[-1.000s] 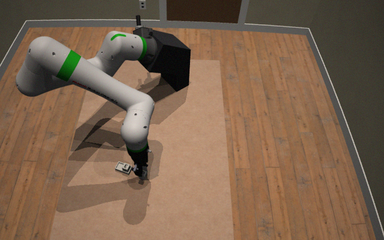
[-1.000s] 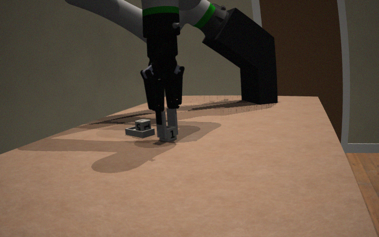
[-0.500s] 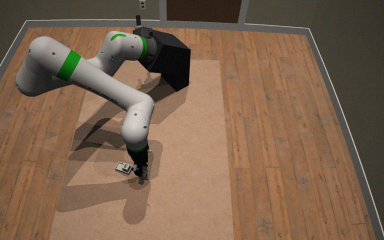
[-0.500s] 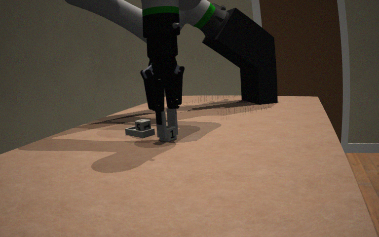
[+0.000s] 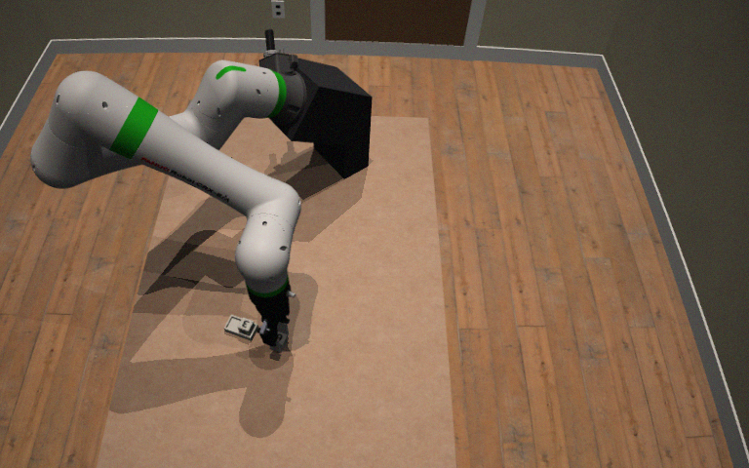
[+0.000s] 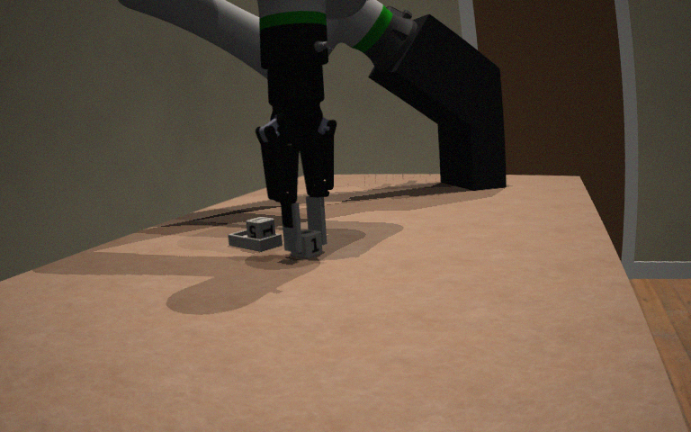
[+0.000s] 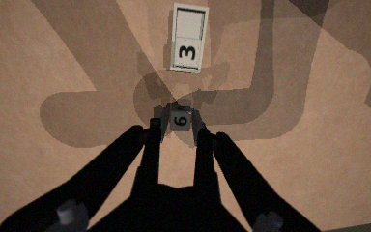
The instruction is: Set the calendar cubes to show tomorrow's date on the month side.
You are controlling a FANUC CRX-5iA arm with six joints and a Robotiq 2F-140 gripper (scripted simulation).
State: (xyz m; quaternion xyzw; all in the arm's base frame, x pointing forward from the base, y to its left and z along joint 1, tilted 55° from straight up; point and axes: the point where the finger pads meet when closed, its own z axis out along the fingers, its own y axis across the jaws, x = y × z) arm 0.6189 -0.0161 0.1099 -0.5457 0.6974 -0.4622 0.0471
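Now: hand 30 mm above the grey number cube. Round my hand: grey calendar tray 100 mm to the right, 50 mm behind, 30 mm below.
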